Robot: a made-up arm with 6 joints.
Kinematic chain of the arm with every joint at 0, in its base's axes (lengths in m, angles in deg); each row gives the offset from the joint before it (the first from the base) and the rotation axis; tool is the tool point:
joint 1: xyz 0 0 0.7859 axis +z
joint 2: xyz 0.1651 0 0 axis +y
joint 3: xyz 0 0 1.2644 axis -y
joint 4: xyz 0 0 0.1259 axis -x
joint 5: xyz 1.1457 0 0 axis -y
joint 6: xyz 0.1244 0 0 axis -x
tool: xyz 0 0 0
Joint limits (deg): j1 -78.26..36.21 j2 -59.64..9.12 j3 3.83..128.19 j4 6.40..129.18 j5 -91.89..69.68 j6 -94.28..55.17
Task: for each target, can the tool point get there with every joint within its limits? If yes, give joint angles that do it. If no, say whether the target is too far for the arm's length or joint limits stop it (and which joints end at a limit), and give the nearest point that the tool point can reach.
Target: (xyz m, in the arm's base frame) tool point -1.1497 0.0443 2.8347
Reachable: yes | joints -6.11 -46.64 56.94 75.35 -40.61 -73.20
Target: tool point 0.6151 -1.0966 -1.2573
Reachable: no: joint limits stop it (at a limit: joint 2, joint 3, joint 4) | nearest point 0.7379 -1.3155 1.9308 | short by 3.198 m
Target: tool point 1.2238 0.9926 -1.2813
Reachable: no: joint limits stop it (at a limit: joint 1, joint 2, joint 3, joint 5) | nearest point -0.3673 2.0406 1.0367 | short by 3.000 m
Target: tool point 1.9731 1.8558 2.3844
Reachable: no: too far | nearest point 1.2905 0.9861 2.2240 | short by 1.117 m
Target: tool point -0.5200 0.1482 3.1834
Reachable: yes | joints -10.85 -8.18 98.17 41.37 35.44 4.18
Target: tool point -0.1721 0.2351 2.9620
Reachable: yes | joints -62.75 -40.40 27.24 85.74 -21.47 -49.05
